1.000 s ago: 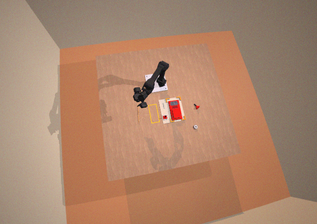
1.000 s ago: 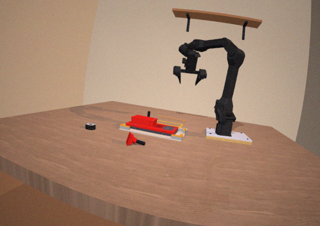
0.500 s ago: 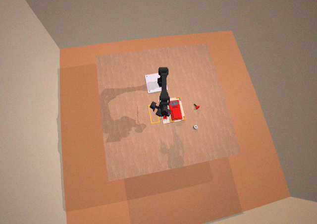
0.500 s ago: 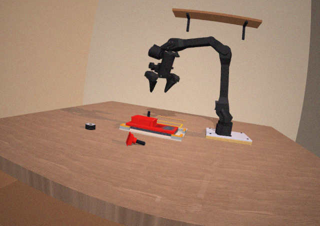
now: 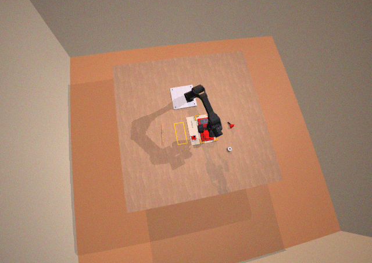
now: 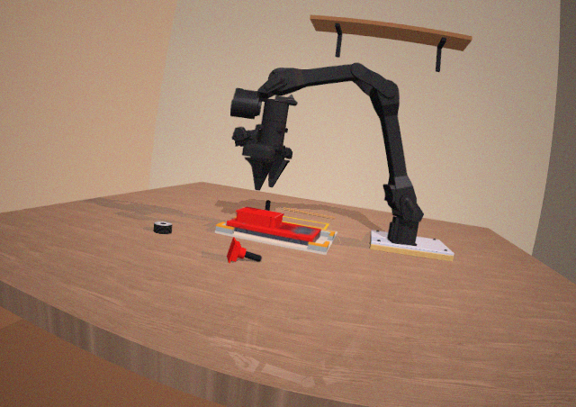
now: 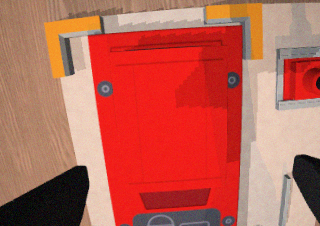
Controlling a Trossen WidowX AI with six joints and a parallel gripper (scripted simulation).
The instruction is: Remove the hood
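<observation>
My gripper tip is 60 mm above the red hood. From my gripper tip the other things lie so: thin stick: 350 mm to the right, 120 mm behind, 100 mm below.
</observation>
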